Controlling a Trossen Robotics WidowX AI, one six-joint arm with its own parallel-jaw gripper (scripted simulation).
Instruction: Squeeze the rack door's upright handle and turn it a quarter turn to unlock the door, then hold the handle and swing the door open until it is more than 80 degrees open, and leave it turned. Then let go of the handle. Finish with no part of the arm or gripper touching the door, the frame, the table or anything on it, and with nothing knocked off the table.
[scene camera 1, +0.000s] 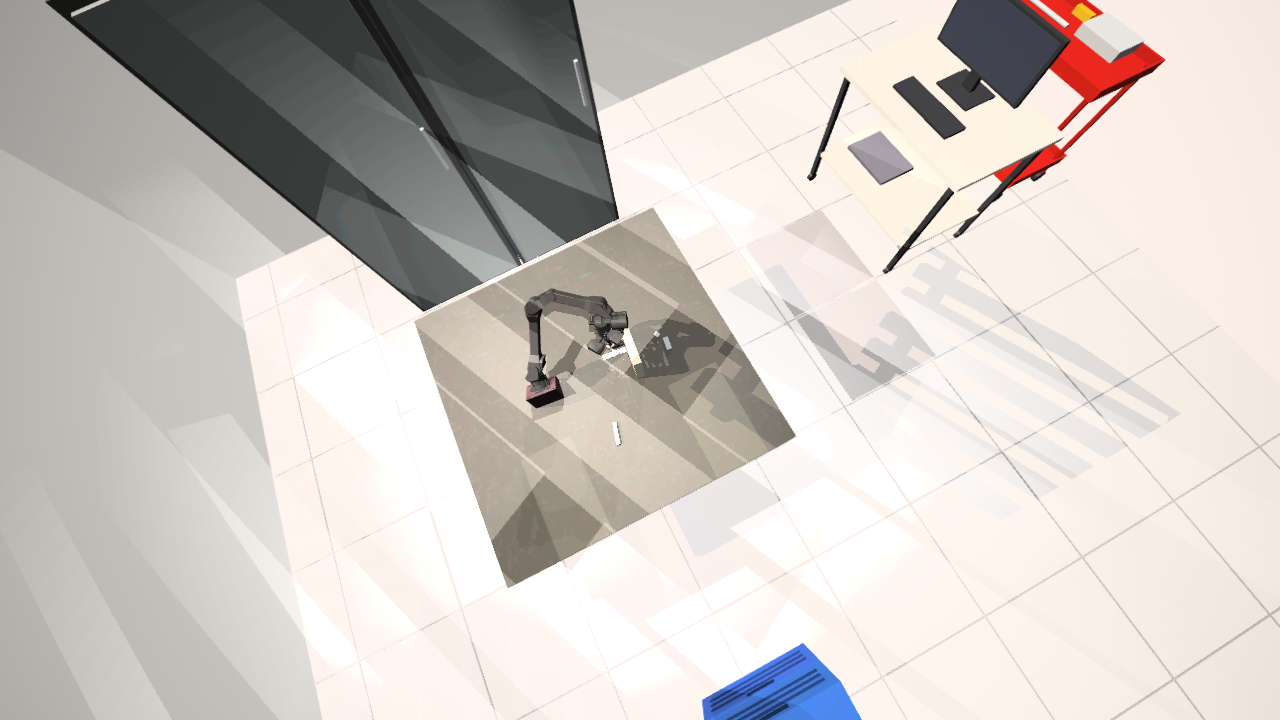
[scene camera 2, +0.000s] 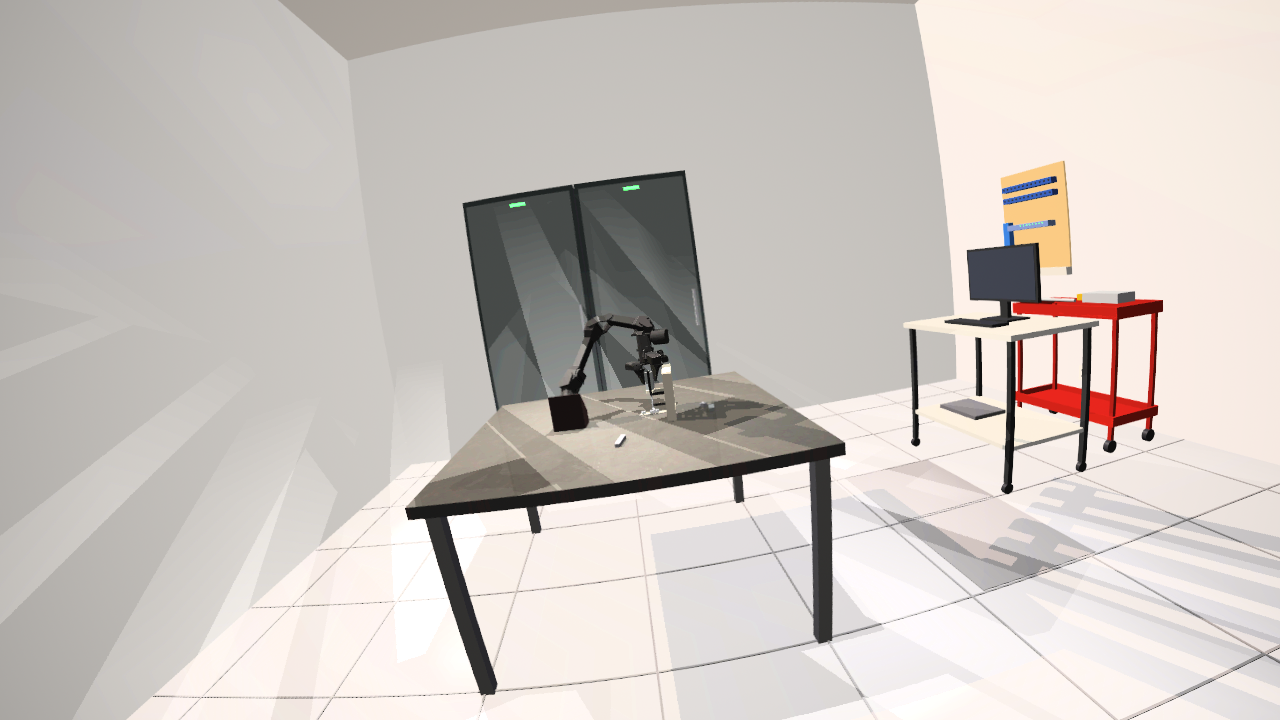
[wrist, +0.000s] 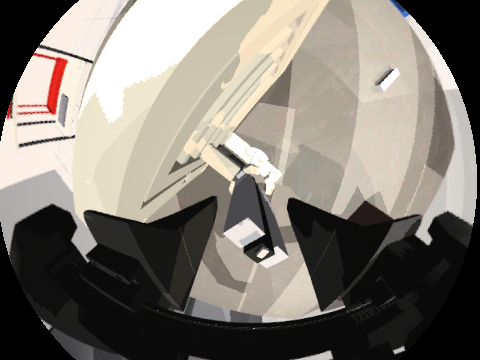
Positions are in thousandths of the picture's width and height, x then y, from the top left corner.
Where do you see my gripper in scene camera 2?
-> At 507, 531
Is my gripper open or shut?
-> Open.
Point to my gripper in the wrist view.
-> At 526, 562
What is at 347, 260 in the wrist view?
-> A cream rack.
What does my gripper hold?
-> Nothing.
